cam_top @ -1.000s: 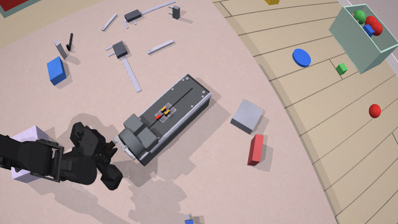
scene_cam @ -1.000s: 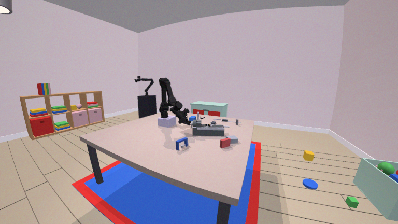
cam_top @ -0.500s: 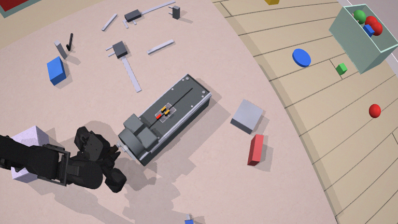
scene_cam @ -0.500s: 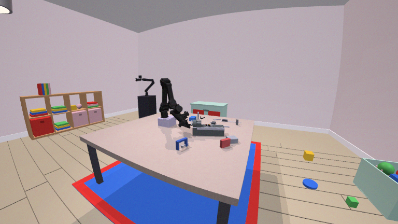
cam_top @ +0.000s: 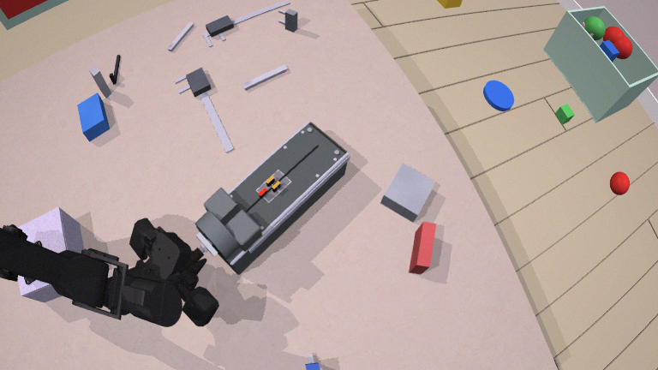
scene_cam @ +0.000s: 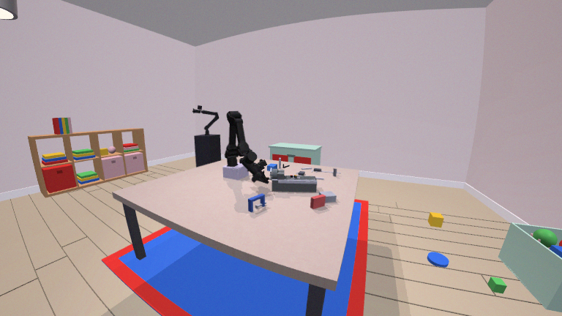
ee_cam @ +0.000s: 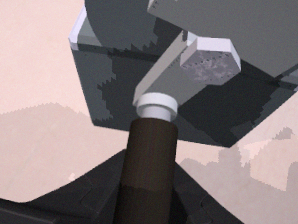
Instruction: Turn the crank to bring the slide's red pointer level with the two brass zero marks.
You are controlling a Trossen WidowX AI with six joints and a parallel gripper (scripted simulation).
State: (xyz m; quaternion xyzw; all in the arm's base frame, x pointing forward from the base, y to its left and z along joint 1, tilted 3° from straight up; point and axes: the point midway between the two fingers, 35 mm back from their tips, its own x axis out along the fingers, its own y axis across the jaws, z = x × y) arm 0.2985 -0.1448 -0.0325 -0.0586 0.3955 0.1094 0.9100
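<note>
My gripper tip is now 140 mm short of the red pointer, 50 mm below it and 20 mm to the right of it. Round my gripper tip: dark brown crank handle 30 mm above, 20 mm behind, 10 mm to the right; then red block 320 mm ahead, 180 mm to the right, 10 mm below; then grey block 360 mm ahead, 80 mm to the right, 20 mm below.
</note>
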